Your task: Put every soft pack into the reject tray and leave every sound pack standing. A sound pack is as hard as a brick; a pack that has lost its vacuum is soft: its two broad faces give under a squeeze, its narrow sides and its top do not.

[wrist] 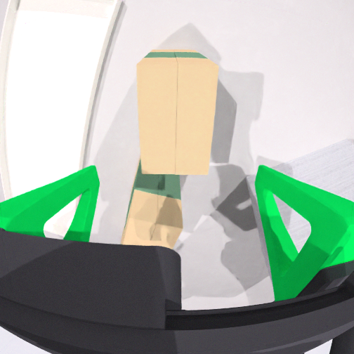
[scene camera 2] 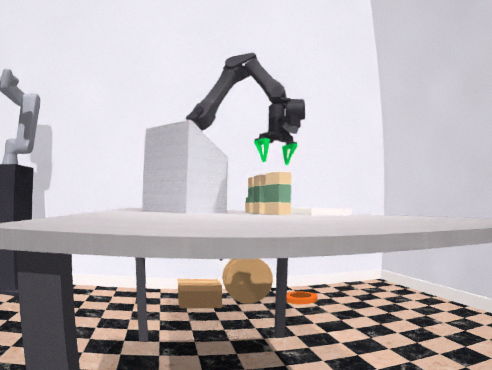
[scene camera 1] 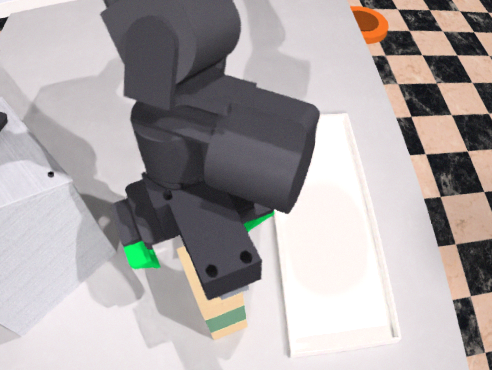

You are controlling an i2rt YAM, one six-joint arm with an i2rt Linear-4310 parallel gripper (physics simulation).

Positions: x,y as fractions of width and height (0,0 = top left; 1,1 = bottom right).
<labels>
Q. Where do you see a white reject tray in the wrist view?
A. At 0.16,0.16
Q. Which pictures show my gripper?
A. The wrist view, scene camera 2 and scene camera 1: all of them.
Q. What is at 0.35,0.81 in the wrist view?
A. My gripper.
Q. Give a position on a white reject tray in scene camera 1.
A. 0.69,0.79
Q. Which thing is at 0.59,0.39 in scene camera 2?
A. My gripper.
</labels>
